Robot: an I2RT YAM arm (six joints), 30 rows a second.
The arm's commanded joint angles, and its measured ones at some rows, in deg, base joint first. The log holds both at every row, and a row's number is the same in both.
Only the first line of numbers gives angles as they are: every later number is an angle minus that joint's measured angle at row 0.
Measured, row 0:
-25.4 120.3 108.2 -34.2 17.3 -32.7
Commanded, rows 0 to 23:
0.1 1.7 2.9 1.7 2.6 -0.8
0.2 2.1 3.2 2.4 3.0 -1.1
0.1 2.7 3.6 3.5 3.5 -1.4
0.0 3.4 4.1 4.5 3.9 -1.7
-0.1 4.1 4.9 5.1 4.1 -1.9
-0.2 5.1 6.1 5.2 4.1 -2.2
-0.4 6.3 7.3 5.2 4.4 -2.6
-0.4 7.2 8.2 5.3 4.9 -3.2
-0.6 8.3 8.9 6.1 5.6 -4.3
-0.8 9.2 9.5 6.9 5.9 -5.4
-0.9 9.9 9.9 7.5 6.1 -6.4
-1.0 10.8 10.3 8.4 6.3 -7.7
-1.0 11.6 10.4 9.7 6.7 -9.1
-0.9 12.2 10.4 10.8 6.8 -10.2
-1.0 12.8 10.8 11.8 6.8 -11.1
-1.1 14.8 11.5 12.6 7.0 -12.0
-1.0 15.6 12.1 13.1 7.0 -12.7
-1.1 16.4 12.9 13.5 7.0 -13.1
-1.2 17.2 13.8 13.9 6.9 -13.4
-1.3 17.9 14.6 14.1 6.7 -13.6
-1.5 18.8 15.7 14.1 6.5 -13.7
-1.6 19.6 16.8 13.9 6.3 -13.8
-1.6 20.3 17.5 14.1 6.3 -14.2
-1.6 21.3 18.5 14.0 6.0 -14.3
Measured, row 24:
-1.3 20.1 14.9 11.6 5.3 -12.6
